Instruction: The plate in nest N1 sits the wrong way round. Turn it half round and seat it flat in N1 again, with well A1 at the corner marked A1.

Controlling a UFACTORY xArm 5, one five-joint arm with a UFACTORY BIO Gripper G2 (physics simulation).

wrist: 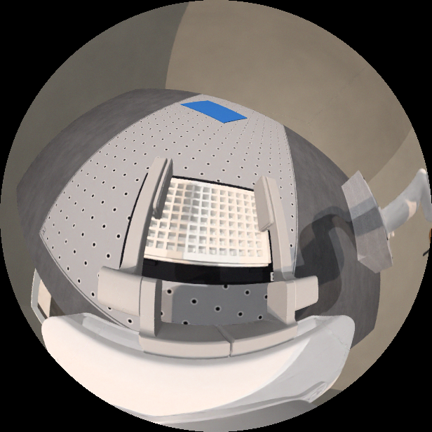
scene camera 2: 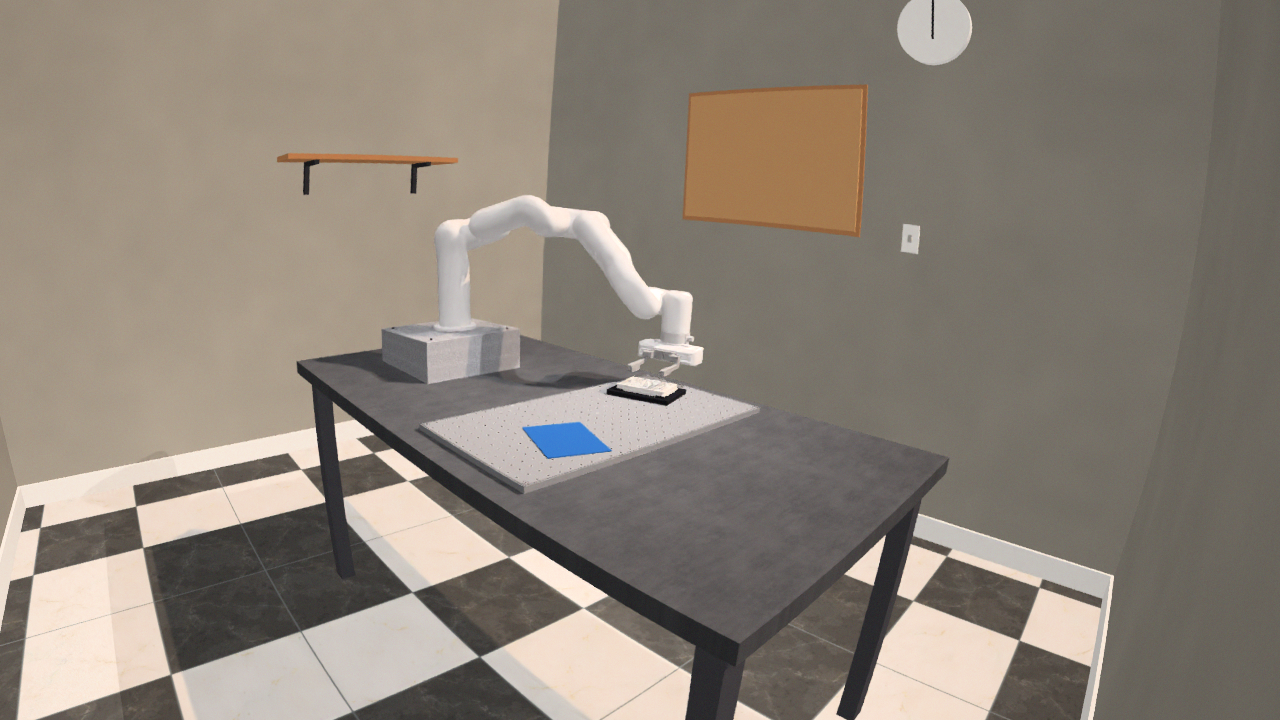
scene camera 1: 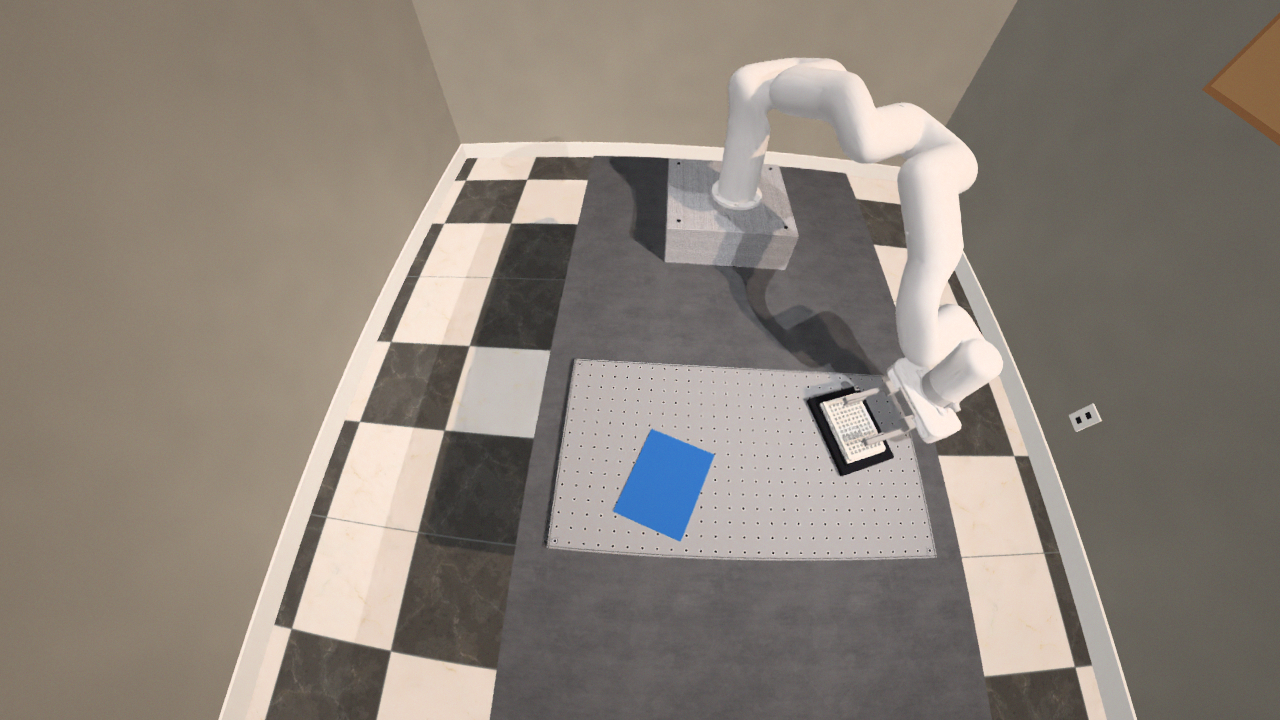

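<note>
The white, gridded well plate (scene camera 1: pixel 852 431) (scene camera 2: pixel 646 387) (wrist: pixel 215 225) lies in the black nest (scene camera 1: pixel 866 463) (scene camera 2: pixel 666 399) (wrist: pixel 200 272) at the right of the perforated board and looks flat. Black border shows around it. My gripper (scene camera 1: pixel 855 420) (scene camera 2: pixel 648 368) (wrist: pixel 213 197) is shut with nothing between its fingers. The two fingers still stand apart, a little above the plate, over its two opposite sides in the wrist view. A small pale mark shows at one nest corner in the wrist view, too small to read. Well A1 cannot be made out.
A flat blue rectangle (scene camera 1: pixel 664 485) (scene camera 2: pixel 566 440) (wrist: pixel 215 111) lies on the perforated board (scene camera 1: pixel 760 519) (scene camera 2: pixel 483 447) (wrist: pixel 105 175), away from the nest. The grey base block (scene camera 1: pixel 729 246) (scene camera 2: pixel 452 353) (wrist: pixel 367 225) carries the arm at the back of the dark table.
</note>
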